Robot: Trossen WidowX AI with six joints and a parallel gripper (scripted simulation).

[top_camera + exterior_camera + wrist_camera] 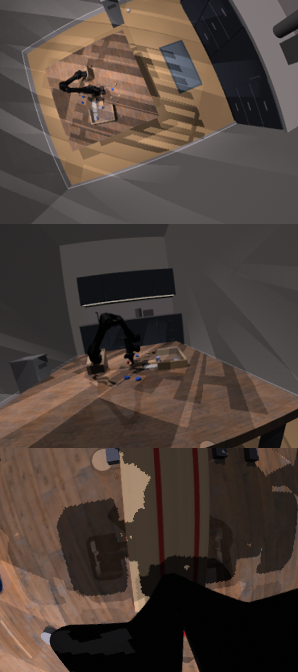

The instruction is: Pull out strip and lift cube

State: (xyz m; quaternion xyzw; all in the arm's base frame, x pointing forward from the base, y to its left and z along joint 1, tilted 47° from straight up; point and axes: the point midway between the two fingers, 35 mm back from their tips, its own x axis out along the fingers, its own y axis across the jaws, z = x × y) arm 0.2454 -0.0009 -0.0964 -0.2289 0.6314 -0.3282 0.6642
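The tan strip lies 100 mm ahead of my gripper tip and 20 mm to the right of it.
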